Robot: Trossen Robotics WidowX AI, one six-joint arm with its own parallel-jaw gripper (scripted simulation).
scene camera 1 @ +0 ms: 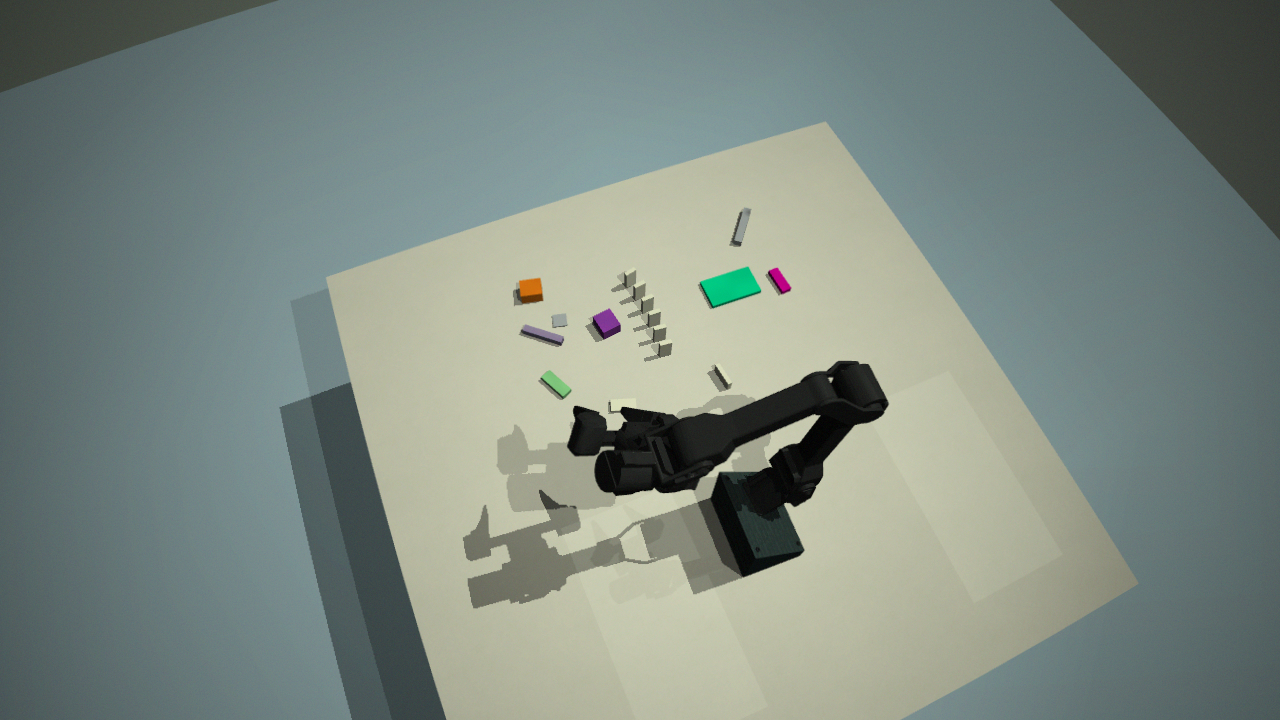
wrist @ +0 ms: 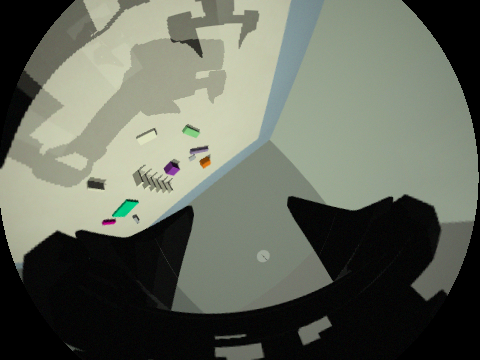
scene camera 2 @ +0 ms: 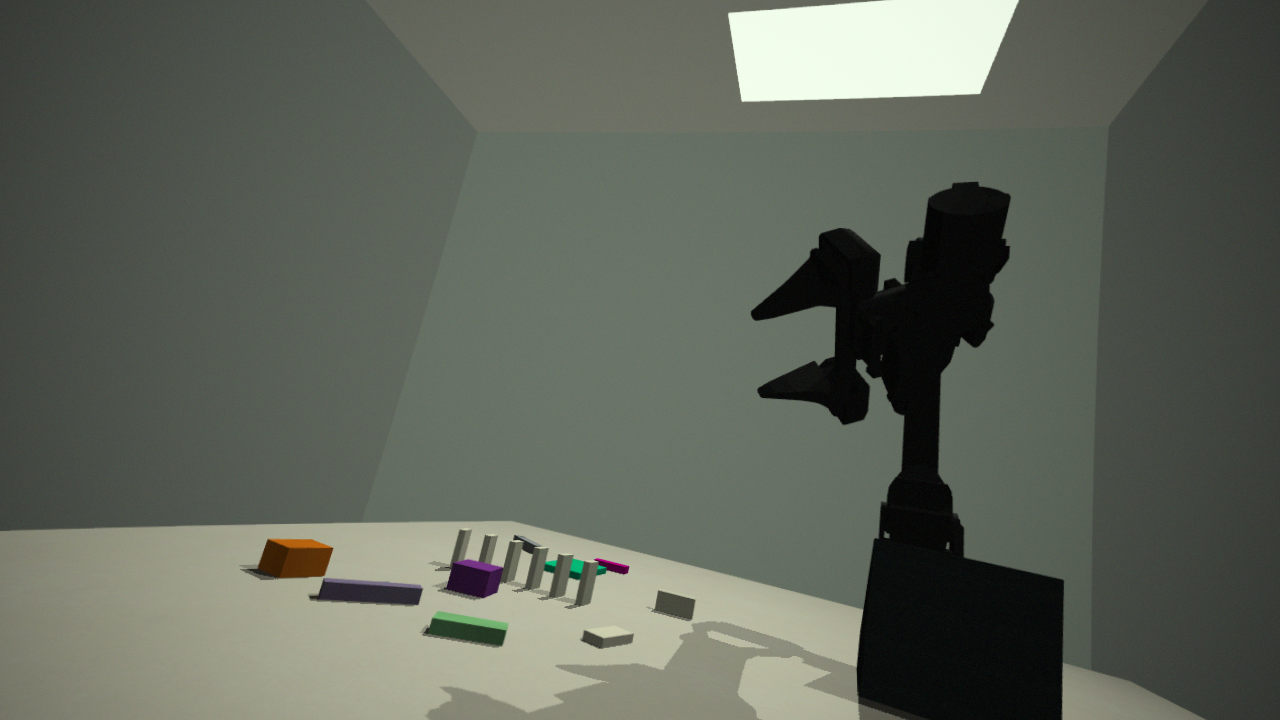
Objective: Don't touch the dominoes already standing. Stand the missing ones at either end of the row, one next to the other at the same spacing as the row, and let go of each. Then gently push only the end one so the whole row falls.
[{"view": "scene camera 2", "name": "my gripper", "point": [755, 356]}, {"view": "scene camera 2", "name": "orange block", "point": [284, 558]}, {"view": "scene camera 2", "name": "lavender bar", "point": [332, 589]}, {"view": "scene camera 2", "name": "light green block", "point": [444, 624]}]
